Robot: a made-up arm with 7 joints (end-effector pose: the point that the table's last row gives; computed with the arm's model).
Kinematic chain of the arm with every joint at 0, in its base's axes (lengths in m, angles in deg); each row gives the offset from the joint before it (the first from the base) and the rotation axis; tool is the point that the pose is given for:
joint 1: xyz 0 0 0.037 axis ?
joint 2: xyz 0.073 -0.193 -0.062 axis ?
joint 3: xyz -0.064 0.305 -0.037 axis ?
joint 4: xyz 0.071 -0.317 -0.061 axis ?
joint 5: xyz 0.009 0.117 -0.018 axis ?
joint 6: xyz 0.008 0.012 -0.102 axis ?
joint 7: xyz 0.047 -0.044 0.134 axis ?
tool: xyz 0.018 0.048 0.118
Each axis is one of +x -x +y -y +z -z.
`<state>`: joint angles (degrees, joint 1 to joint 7).
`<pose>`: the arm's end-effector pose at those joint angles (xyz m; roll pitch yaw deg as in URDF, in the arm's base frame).
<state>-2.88 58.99 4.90 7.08 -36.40 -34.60 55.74</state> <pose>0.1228 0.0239 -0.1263 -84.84 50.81 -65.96</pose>
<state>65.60 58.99 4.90 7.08 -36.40 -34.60 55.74</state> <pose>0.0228 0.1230 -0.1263 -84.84 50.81 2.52</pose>
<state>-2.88 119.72 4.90 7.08 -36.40 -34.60 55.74</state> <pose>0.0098 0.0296 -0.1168 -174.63 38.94 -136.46</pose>
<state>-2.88 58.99 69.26 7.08 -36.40 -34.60 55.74</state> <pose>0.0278 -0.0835 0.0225 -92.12 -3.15 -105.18</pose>
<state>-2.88 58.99 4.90 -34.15 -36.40 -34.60 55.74</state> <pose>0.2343 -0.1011 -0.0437 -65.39 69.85 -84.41</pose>
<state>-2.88 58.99 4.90 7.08 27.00 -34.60 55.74</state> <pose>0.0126 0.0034 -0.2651 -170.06 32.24 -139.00</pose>
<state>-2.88 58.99 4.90 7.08 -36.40 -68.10 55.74</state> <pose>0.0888 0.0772 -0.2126 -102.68 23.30 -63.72</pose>
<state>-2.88 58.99 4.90 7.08 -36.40 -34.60 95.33</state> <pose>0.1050 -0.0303 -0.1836 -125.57 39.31 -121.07</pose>
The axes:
joint 1: +z
joint 2: +y
joint 3: -z
joint 4: -x
joint 5: +y
joint 6: +x
joint 7: +y

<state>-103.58 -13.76 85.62 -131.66 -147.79 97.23 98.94</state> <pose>0.1706 0.3625 -0.3289 119.68 -45.44 84.95</pose>
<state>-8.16 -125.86 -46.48 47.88 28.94 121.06 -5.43</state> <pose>-0.0138 -0.2586 0.3820 -74.33 -64.74 125.38</pose>
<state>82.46 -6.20 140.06 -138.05 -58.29 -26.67 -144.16</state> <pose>-0.3711 -0.2835 -0.0081 57.79 -33.99 119.26</pose>
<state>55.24 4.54 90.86 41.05 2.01 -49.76 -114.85</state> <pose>-0.1979 -0.1169 -0.2805 -86.52 4.30 77.99</pose>
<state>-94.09 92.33 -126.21 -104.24 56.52 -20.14 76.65</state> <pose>0.3911 -0.2161 -0.0242 -14.70 -14.03 167.40</pose>
